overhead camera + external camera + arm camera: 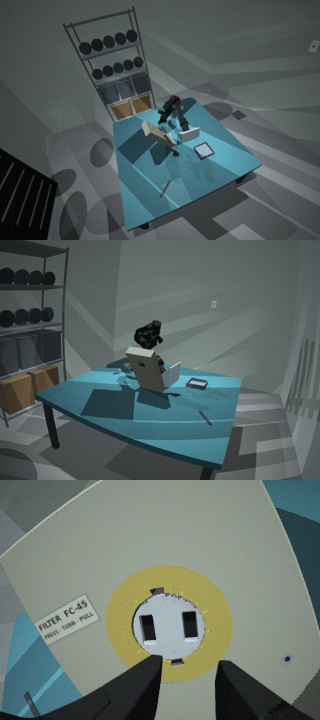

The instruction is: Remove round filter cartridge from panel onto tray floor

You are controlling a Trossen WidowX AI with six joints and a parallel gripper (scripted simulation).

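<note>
My gripper tip is 60 mm short of the round filter cartridge, 50 mm above it and 20 mm to the right of it. Round my gripper tip: service panel: 130 mm below, 20 mm to the left, 20 mm ahead; tray: 360 mm behind, 300 mm below, 290 mm to the left.
</note>
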